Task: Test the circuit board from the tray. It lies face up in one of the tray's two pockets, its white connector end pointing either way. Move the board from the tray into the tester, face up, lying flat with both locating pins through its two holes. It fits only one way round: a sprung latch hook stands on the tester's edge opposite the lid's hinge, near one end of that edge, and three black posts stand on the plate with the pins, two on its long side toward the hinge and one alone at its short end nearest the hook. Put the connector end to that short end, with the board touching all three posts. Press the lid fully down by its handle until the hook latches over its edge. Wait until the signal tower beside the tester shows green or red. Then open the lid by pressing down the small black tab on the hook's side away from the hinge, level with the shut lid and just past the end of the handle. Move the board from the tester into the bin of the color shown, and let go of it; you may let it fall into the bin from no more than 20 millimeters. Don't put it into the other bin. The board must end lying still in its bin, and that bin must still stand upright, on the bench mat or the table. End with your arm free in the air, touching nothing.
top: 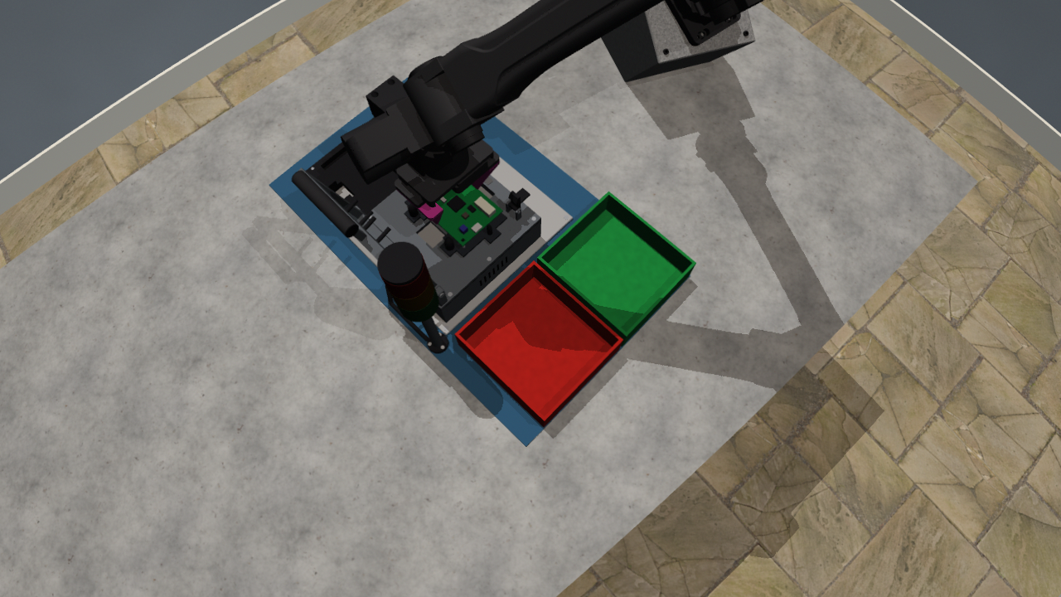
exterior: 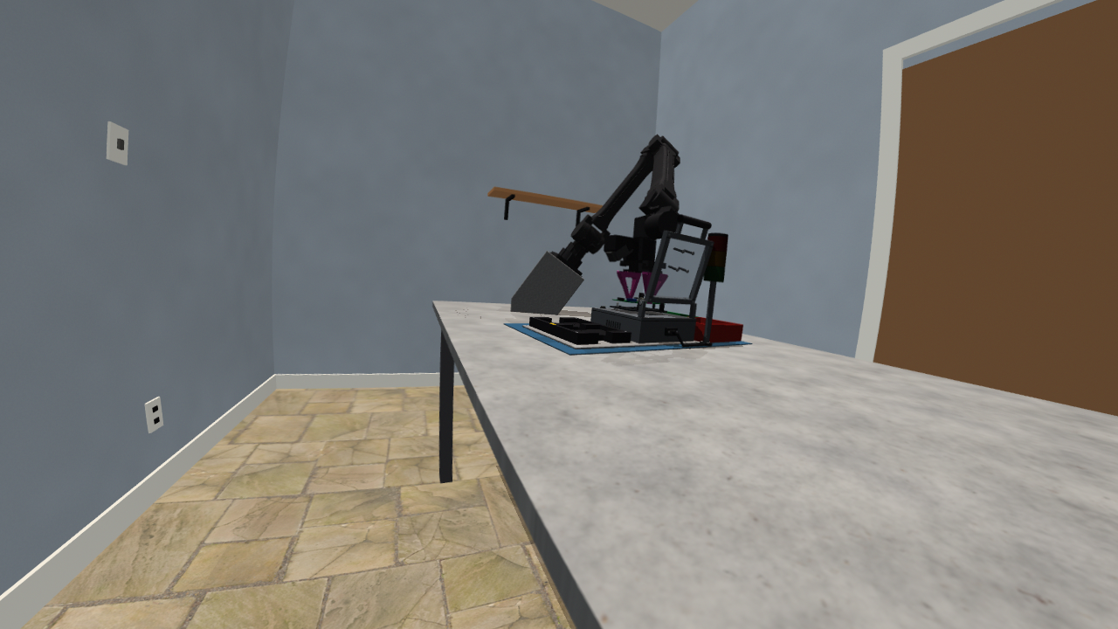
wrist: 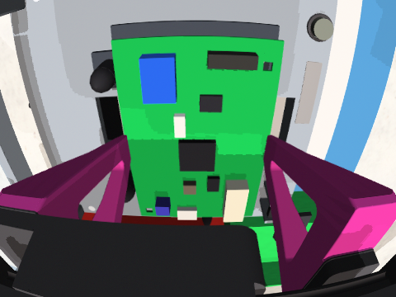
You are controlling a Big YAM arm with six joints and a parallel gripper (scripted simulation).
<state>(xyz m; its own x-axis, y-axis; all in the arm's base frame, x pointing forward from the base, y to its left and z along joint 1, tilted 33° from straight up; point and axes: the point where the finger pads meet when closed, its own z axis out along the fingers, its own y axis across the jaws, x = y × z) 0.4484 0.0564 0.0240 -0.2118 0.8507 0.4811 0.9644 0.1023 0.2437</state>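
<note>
The green circuit board lies right at my hand. From my hand the other things lie so: clear lid 12 cm ahead, 3 cm to the left, 9 cm above; then tester plate 1 cm ahead, 1 cm to the left, 2 cm below; then latch hook 7 cm behind, 4 cm to the left.
</note>
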